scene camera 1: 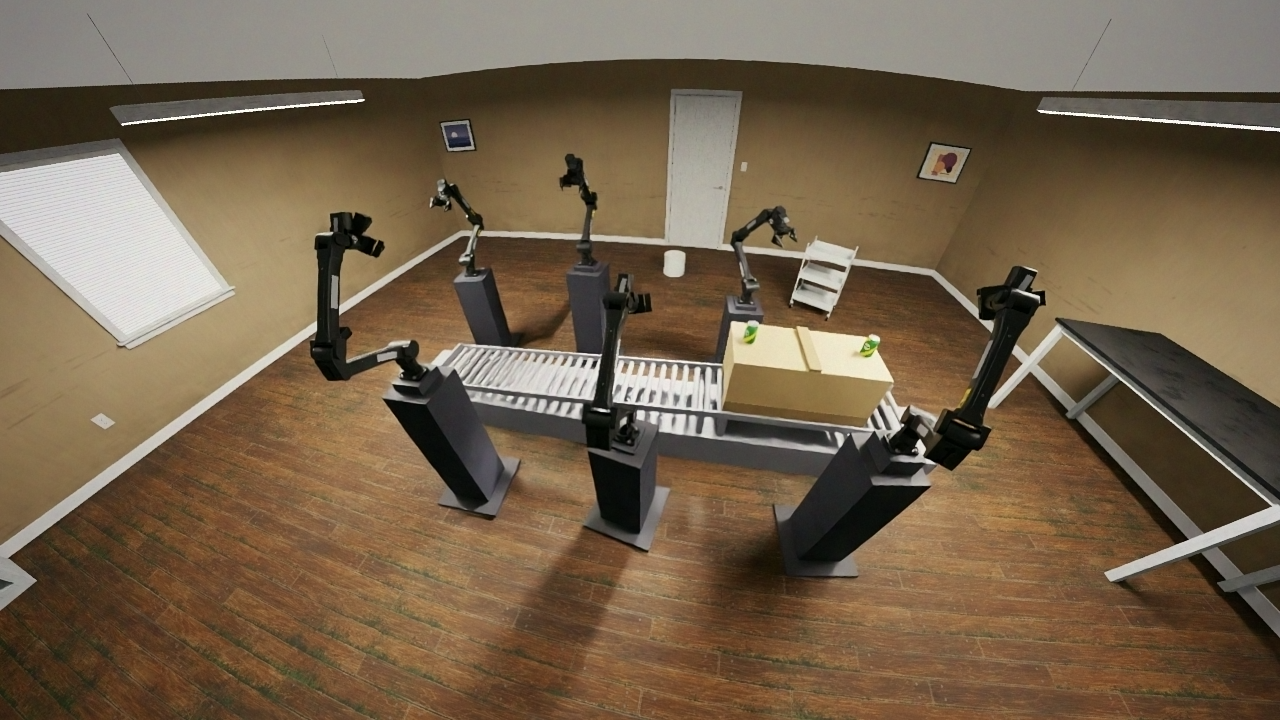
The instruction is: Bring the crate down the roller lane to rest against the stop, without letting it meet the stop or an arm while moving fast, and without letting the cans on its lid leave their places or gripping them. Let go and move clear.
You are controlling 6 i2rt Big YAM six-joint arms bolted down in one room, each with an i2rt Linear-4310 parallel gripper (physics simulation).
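Observation:
The pale yellow crate (792,392) sits on the right part of the roller lane (528,407). One green can (750,332) stands at the left of its lid and another green can (870,344) at the right, both upright, with a wooden batten (808,349) between them. Three arms stand along the near side and three along the far side. Their grippers are raised, apart from the crate: near left (379,247), near middle (646,303), near right (1011,302), far left (435,204), far middle (567,181), far right (789,237). Their finger openings are too small to tell. The stop cannot be made out.
A dark-topped table (1172,385) stands at the right. A white shelf cart (806,271) and a white bin (674,263) stand behind the lane. Dark pedestals carry the arms close along both sides of the lane. A white door (703,170) is in the back wall.

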